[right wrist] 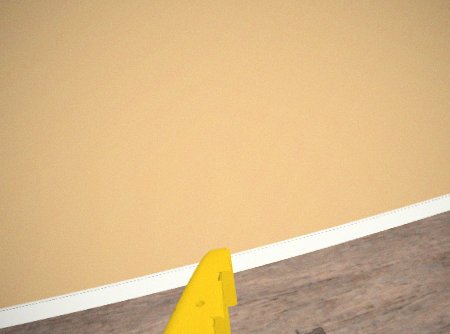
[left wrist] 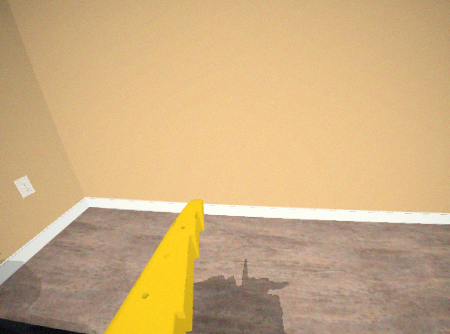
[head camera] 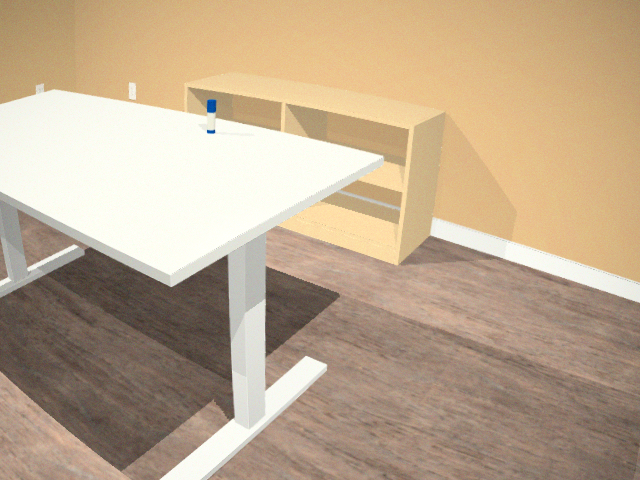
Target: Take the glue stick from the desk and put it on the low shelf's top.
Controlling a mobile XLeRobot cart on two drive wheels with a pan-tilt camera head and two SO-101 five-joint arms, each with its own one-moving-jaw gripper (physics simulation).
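Frame: origin at the left arm's base, x ahead, y left, z up, level; millimetres.
Where they show: left hand, tool point: (left wrist: pixel 203 210); right hand, tool point: (right wrist: pixel 232 268).
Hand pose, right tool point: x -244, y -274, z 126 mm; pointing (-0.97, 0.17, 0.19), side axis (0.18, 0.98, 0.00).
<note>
After its pixels a point has its place.
The glue stick (head camera: pixel 210 117) {x 1234, y 916, z -6 mm}, white with a blue cap and blue base, stands upright on the white desk (head camera: pixel 129 170) {x 894, y 880, z -54 mm} near its far edge in the head view. The low shelf (head camera: pixel 421 191) {x 2279, y 659, z -490 mm}, light wood with open compartments, stands behind the desk against the wall; its flat top (head camera: pixel 330 98) {x 2267, y 1125, z -165 mm} shows. My left gripper shows one notched yellow jaw in the left wrist view, so it is fully open. My right gripper also shows one notched jaw in the right wrist view, fully open. Neither gripper shows in the head view. Both point at wall and floor, away from the glue stick.
The desk's right leg (head camera: pixel 248 330) {x 959, y 566, z -409 mm} and its long white foot (head camera: pixel 289 384) stand on the brown wood floor (head camera: pixel 465 372) {x 1576, y 154, z -774 mm}. White baseboard (head camera: pixel 542 260) {x 2473, y 86, z -724 mm} (left wrist: pixel 300 212) {x -1267, y 392, z -715 mm} (right wrist: pixel 325 240) {x -1268, y 306, z -735 mm} runs along the tan wall. An outlet (left wrist: pixel 24 186) {x -960, y -1301, z -370 mm} is at the left in the left wrist view.
</note>
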